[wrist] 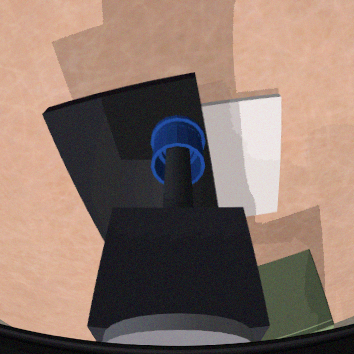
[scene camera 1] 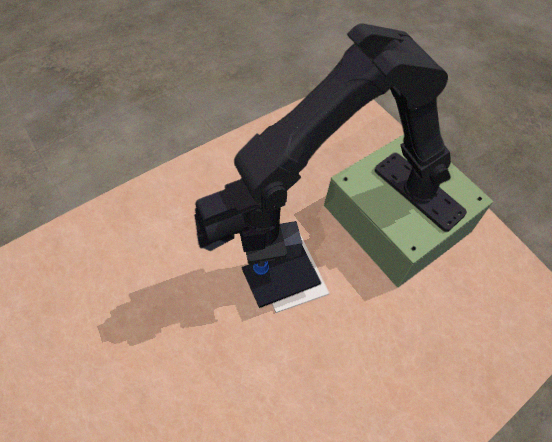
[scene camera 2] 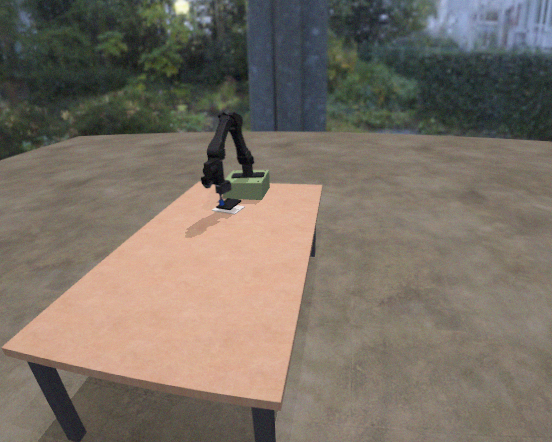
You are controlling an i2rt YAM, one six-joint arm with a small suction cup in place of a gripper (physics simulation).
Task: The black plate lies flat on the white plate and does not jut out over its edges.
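Frame: origin at the arm's base, x ahead, y left, z up, level; metres.
Seen in the pictures: end effector, tool point: [wrist: 177, 130] [scene camera 1: 261, 270] [scene camera 2: 221, 206]; arm's base, origin of the base link: [scene camera 1: 419, 192] [scene camera 2: 248, 175].
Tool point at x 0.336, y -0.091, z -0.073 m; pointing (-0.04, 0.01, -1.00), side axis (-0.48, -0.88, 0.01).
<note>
Pixels of each thing's middle, then the offset from my tool point to it. Level surfaces: height alone.
- thin square black plate, body centre: [wrist: 143, 183] [scene camera 1: 281, 275] [scene camera 2: 228, 204] dz +0.006, dx -0.020, dy +0.035 m
- white plate, body centre: [wrist: 185, 173] [scene camera 1: 288, 270] [scene camera 2: 228, 208] dz -0.034, dx -0.054, dy +0.021 m
- brown table, its level: dz -0.037 m
The thin square black plate [scene camera 1: 287, 276] [scene camera 2: 231, 203] [wrist: 95, 140] hangs on my blue suction cup [scene camera 1: 260, 267] [scene camera 2: 221, 203] [wrist: 178, 140], which grips it near one edge. The plate is over the white plate [scene camera 1: 315, 293] [scene camera 2: 236, 210] [wrist: 256, 151] and covers most of it. In scene camera 1 a white strip shows along the black plate's right and near edges. In the wrist view a wide part of the white plate shows to the right of the black one. I cannot tell whether the two plates touch.
The green base block [scene camera 1: 388, 228] [scene camera 2: 250, 186] [wrist: 291, 291] with the arm's foot stands close to the right of the plates. The brown table [scene camera 1: 186, 373] [scene camera 2: 208, 285] stretches long toward the front; its back edge runs just behind the arm.
</note>
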